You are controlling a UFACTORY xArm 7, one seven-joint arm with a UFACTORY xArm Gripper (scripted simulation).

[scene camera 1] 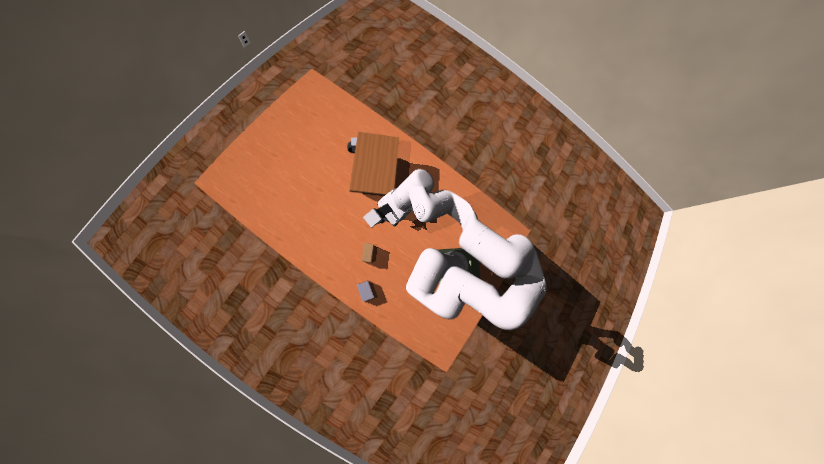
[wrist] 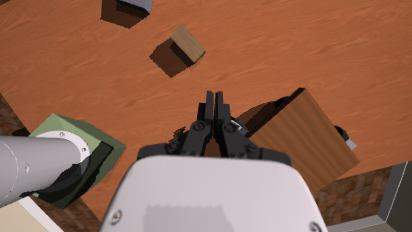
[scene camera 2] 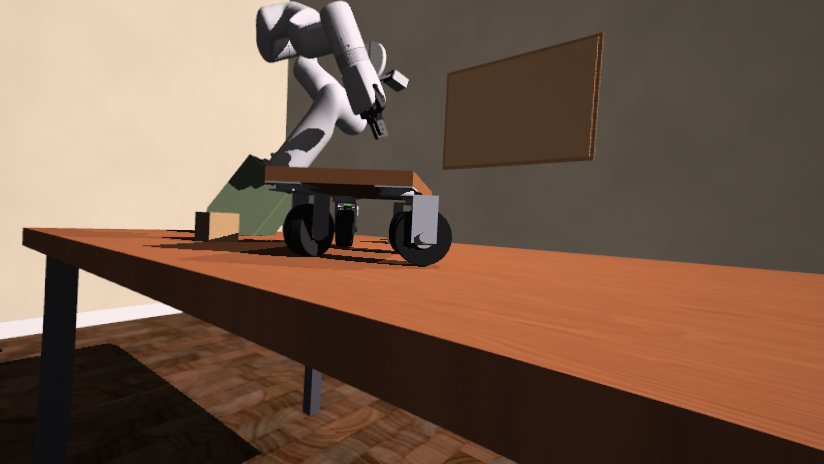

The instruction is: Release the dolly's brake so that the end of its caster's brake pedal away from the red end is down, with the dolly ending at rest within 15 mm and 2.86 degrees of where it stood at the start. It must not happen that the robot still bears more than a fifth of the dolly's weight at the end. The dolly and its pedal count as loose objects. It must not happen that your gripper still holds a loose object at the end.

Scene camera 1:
my gripper: 379,221
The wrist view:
my gripper: 213,102
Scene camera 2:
my gripper: 382,137
